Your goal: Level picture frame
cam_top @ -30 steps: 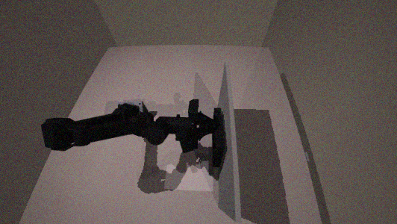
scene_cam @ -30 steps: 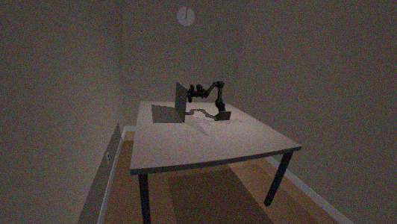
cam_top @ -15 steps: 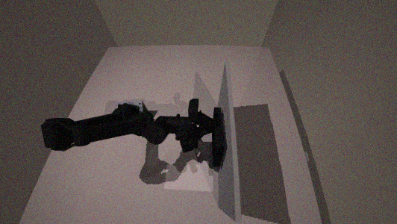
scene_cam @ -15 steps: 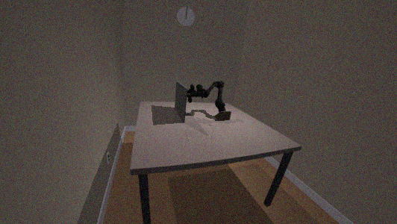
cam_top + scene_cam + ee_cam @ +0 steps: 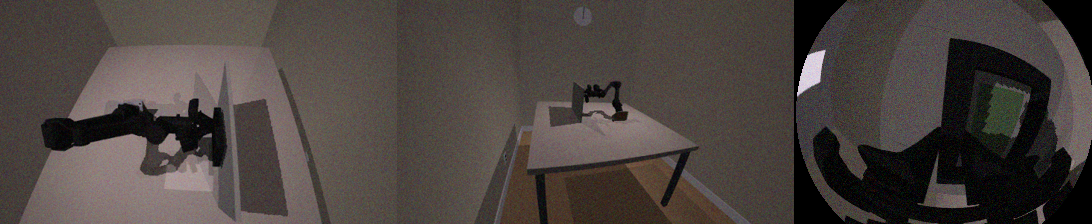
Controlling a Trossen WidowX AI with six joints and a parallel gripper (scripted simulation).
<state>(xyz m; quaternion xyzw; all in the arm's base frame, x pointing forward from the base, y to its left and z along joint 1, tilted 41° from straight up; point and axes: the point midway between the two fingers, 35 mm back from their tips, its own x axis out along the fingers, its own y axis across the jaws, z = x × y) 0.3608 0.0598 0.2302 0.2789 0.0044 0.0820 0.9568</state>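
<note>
The picture frame lies 50 mm below my gripper tip and 10 mm to the right of it. Round my gripper tip: wall panel (70 mm below, 20 mm to the right, 20 mm ahead).
</note>
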